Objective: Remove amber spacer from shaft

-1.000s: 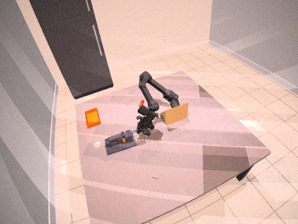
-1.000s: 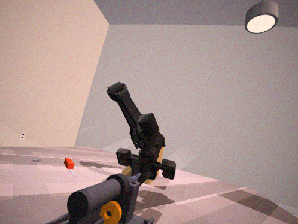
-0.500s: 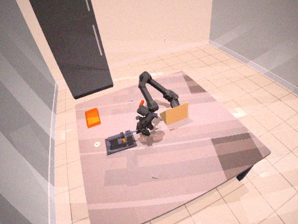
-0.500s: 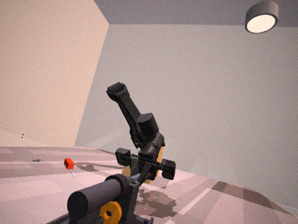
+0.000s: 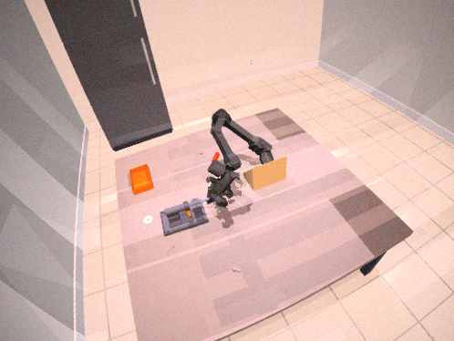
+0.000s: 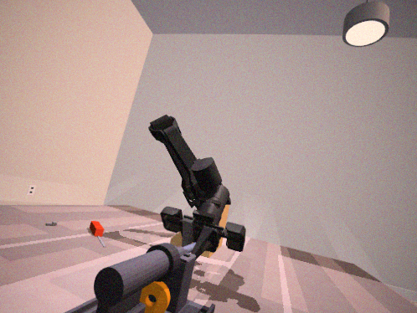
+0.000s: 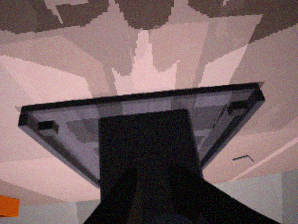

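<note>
My gripper tip is 11 cm short of the amber spacer, 2 cm above it and 1 cm to the left of it. From my gripper tip the other things lie so: screw (36 cm to the left, 5 cm below, 3 cm ahead); then red-handled tool (30 cm to the right, 16 cm behind, 5 cm below); then white ring (31 cm ahead, 9 cm to the right, 5 cm below).
</note>
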